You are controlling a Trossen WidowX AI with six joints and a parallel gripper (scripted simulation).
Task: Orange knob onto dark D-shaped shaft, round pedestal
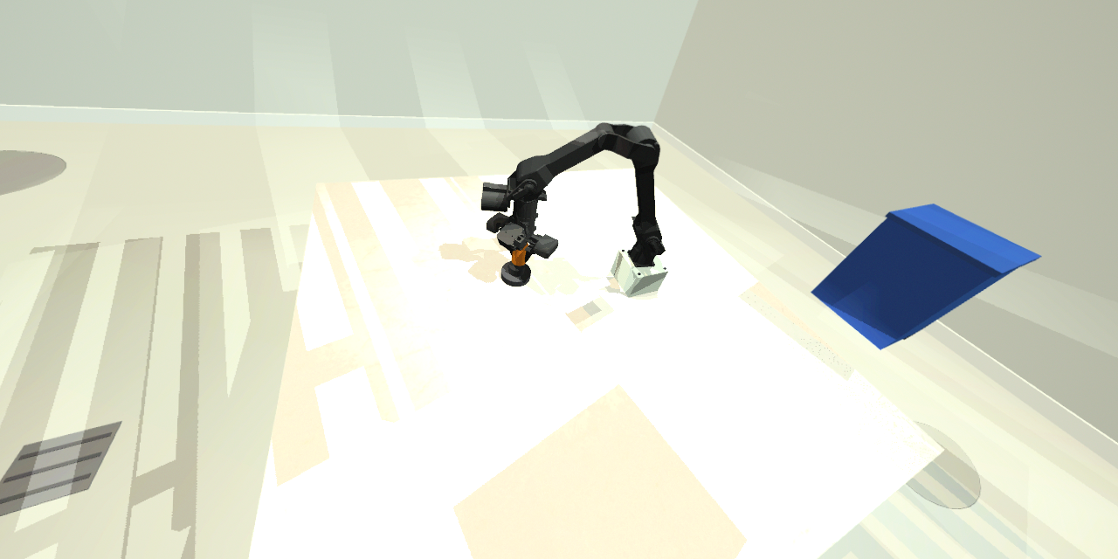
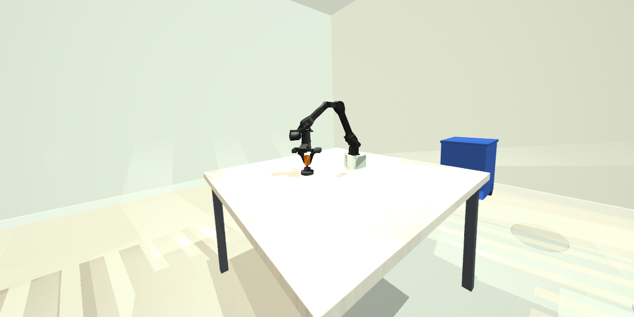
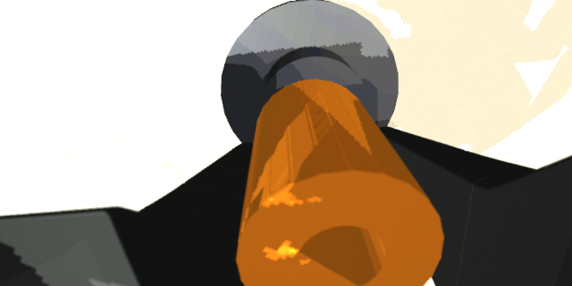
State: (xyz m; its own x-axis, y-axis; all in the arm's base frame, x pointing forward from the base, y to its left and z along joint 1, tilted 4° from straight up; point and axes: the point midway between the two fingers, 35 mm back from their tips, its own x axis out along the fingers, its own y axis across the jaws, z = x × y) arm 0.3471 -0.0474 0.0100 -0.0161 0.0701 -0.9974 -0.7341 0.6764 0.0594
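Now: gripper tip 20 mm below the orange knob. Round my gripper tip: round pedestal 40 mm below.
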